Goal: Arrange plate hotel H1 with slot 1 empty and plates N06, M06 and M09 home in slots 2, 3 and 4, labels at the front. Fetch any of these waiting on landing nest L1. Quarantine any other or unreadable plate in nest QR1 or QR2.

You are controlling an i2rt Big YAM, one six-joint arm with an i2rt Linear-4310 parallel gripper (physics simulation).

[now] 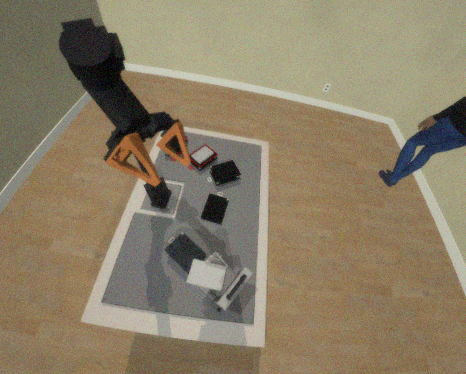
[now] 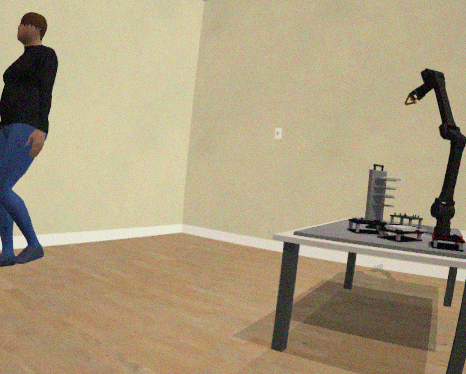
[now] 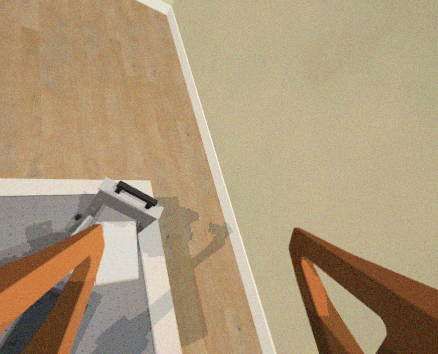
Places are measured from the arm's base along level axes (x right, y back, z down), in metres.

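Pixels of known places: gripper, between the fingertips: [image 1: 175,173] [image 2: 407,102] [image 3: 201,236]; arm's base, origin of its link: [image 1: 161,198].
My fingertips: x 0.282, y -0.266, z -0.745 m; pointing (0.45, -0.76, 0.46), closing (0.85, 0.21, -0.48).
Observation:
For each thing: its top centre in the pictures, then the offset to it from my fingertips. "spot": a spot on its surface instead.
- white flat square, a spot on its surface: [image 3: 119,252] [image 1: 205,274] spot: dy -0.083, dx +0.101, dz +0.455 m
- white plate, centre of its top: [image 2: 401,226] [image 1: 202,153] dy +0.106, dx -0.628, dz +0.684 m
- dark flat fixture, centre of its top: [image 3: 44,334] [image 1: 184,250] [image 2: 406,213] dy +0.037, dx -0.005, dz +0.662 m
My gripper [image 1: 173,175] [image 2: 408,102] [image 3: 201,236] is open and empty, high above the table. The plate hotel [image 1: 234,288] [image 2: 376,195] [image 3: 131,198], a grey upright with a black handle and side shelves, stands at the table's far end. A white flat square [image 1: 206,274] [image 3: 119,252] shows at its shelf side; whether it is a plate or which slot it is in, I cannot tell. A white plate [image 1: 203,155] lies on a red-rimmed nest. Another red-trimmed nest [image 2: 448,242] is partly hidden beside the arm base. Plate codes and nest names are unreadable.
Black nests [image 1: 225,172] [image 1: 215,208] stand along one side of the table [image 1: 263,210] [image 2: 320,243]. A dark flat fixture [image 1: 184,251] lies near the hotel. The arm base [image 1: 158,195] stands in a white-outlined square. A person [image 1: 422,145] [image 2: 27,95] is beyond the table.

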